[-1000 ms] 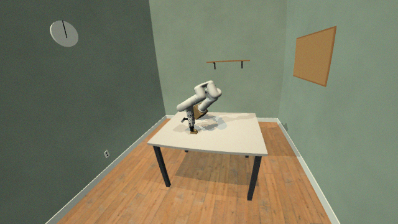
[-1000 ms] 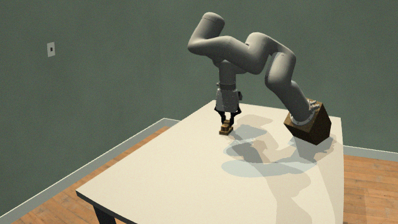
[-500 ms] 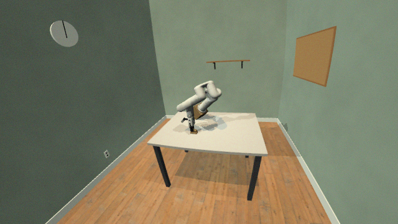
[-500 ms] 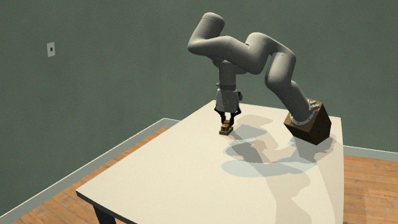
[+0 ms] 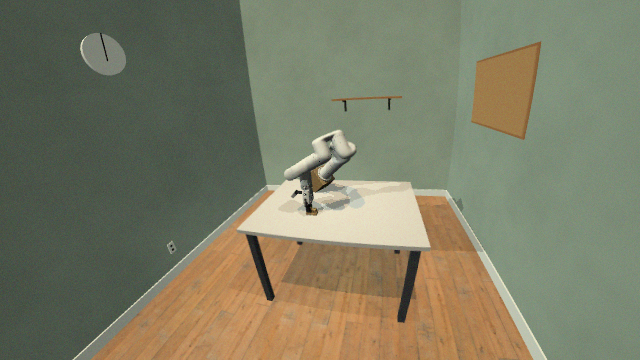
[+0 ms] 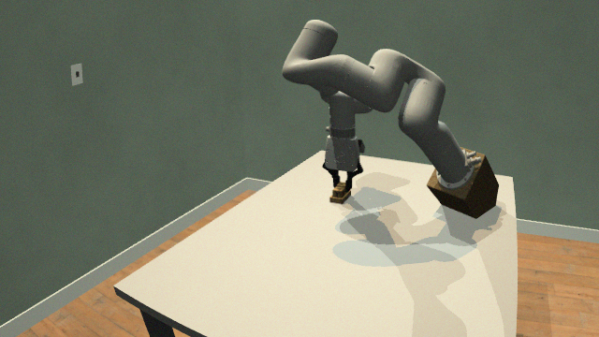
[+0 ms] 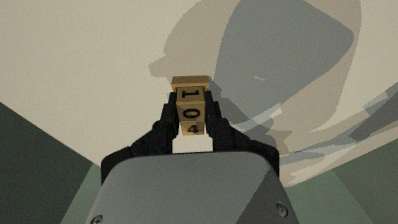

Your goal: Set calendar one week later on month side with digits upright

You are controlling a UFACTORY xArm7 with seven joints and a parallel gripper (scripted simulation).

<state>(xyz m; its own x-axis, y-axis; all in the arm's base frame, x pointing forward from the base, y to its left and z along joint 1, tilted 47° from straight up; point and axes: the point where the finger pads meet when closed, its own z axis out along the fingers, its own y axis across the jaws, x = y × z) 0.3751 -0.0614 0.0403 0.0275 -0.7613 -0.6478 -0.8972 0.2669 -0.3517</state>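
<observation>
My hand is 1 cm above the digit cube. Also, from my hand: wooden calendar tray 3 cm below, 2 cm to the left.
</observation>
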